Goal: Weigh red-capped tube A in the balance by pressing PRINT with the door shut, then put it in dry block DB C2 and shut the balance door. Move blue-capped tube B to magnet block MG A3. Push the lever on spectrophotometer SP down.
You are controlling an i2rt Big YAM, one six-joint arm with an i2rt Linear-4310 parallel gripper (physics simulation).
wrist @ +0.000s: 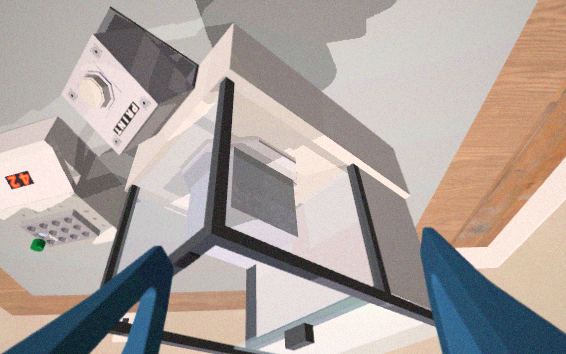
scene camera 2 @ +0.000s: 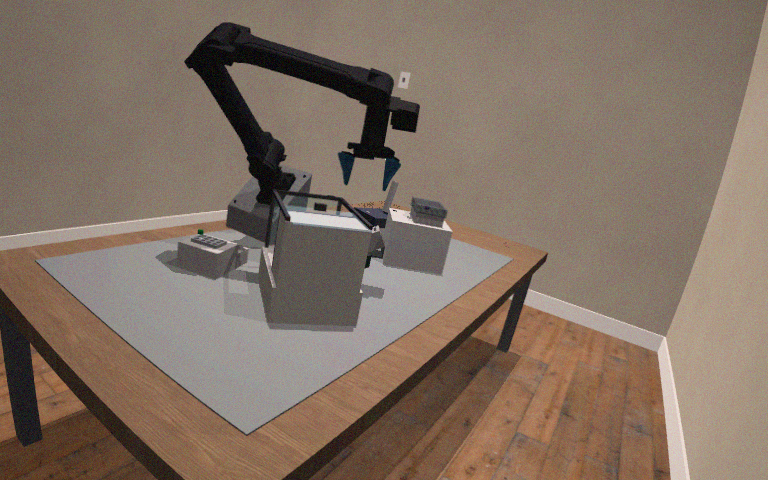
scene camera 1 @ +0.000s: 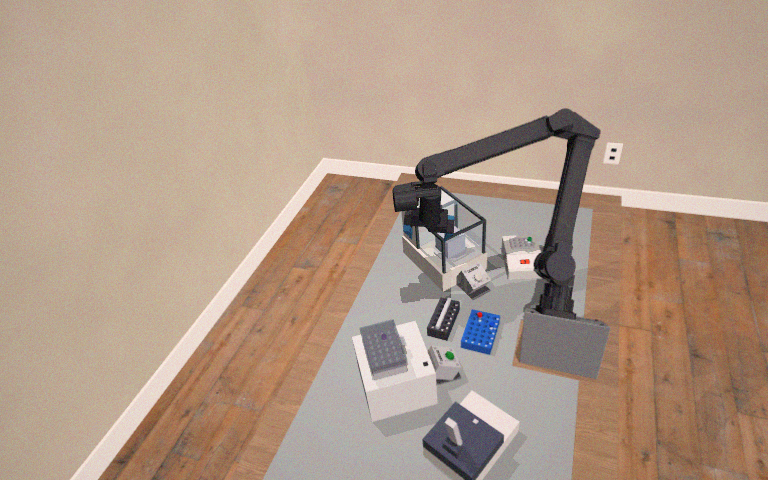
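Observation:
My gripper (scene camera 1: pixel 428 227) (scene camera 2: pixel 365 186) (wrist: pixel 287 248) is open and empty, above the glass-sided balance (scene camera 1: pixel 417 260) (scene camera 2: pixel 320 277) (wrist: pixel 310 115). A dark handle block (wrist: pixel 299 336) shows on the balance; I cannot tell if its door is shut. The PRINT button (scene camera 1: pixel 476 277) (wrist: pixel 94 92) is beside it. A red-capped tube (scene camera 1: pixel 479 314) stands in the blue rack (scene camera 1: pixel 476 346); a blue cap there is hard to make out. Dry block DB (scene camera 1: pixel 522 264) (scene camera 2: pixel 205 257) (wrist: pixel 30 160) reads 42. The black block (scene camera 1: pixel 434 329), likely MG, bears a white bar. The spectrophotometer's lever (scene camera 1: pixel 453 431) (scene camera 2: pixel 391 195) stands up.
A white machine (scene camera 1: pixel 402 396) (scene camera 2: pixel 416 249) with a grey plate on top stands near a small box with a green button (scene camera 1: pixel 450 355). A green-capped tube (scene camera 1: pixel 529 239) (scene camera 2: pixel 200 231) (wrist: pixel 37 244) stands in the dry block. The arm's grey base (scene camera 1: pixel 563 345) is at the table edge.

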